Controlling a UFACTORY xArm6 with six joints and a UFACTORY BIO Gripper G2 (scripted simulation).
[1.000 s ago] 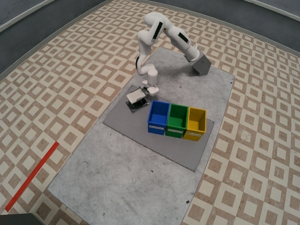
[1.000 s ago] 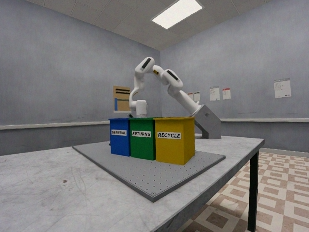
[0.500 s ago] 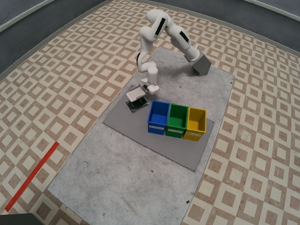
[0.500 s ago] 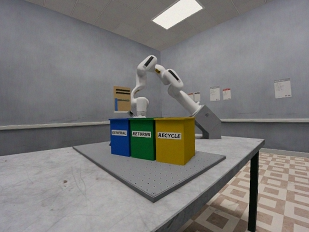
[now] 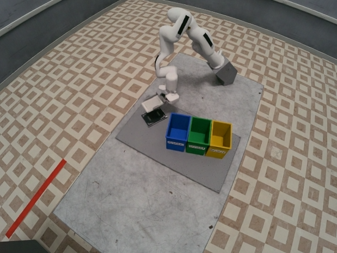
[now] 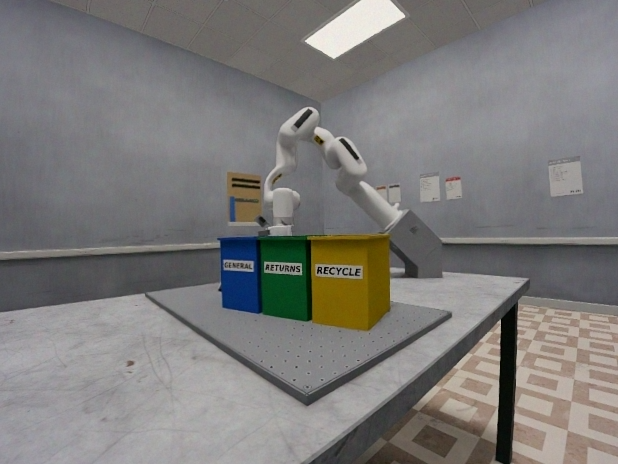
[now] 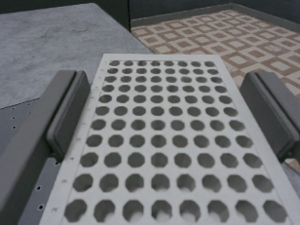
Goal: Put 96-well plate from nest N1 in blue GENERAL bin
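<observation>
Now: hand 8 cm short of the blue general bin, 24 cm to the right of it and 8 cm above it. Also, from my hand: white 96-well plate: 1 cm below; then green returns bin: 4 cm ahead, 37 cm to the left, 8 cm below; then black plate nest N1: 16 cm below.
</observation>
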